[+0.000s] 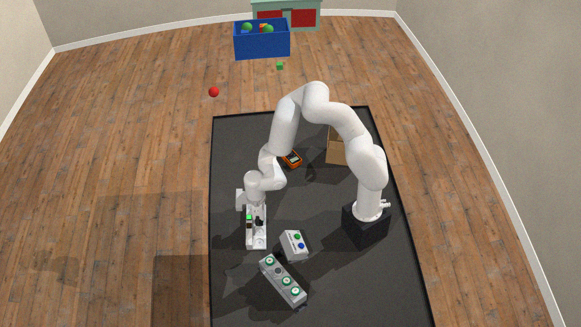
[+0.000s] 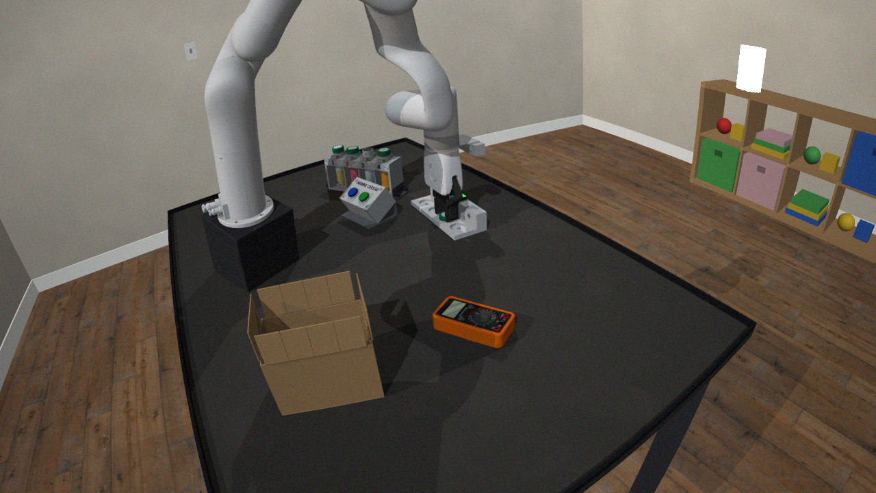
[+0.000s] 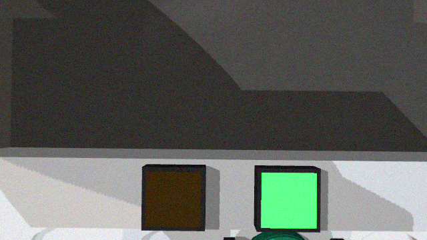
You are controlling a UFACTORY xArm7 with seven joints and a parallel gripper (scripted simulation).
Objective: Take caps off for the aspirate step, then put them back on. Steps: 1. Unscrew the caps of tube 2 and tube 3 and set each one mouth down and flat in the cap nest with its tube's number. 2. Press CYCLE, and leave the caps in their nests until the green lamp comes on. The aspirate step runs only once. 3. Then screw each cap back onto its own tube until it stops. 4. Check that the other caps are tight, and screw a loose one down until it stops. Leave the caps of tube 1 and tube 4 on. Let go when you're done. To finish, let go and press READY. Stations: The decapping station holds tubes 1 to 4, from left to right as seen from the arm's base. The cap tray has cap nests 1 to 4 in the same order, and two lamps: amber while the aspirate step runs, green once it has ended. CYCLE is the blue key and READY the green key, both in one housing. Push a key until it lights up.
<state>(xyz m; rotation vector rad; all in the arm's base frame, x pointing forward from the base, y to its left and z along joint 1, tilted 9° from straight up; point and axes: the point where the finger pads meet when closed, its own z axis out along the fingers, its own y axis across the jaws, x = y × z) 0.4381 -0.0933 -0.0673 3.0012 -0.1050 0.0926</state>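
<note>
The cap is 3 cm behind my hand, 25 cm to the left of it and 8 cm above it. The rest, counted from my hand: blue key: 16 cm behind, 17 cm to the left, 3 cm above; then green key: 15 cm behind, 12 cm to the left, 3 cm above; then key housing: 13 cm behind, 15 cm to the left, 2 cm above.
</note>
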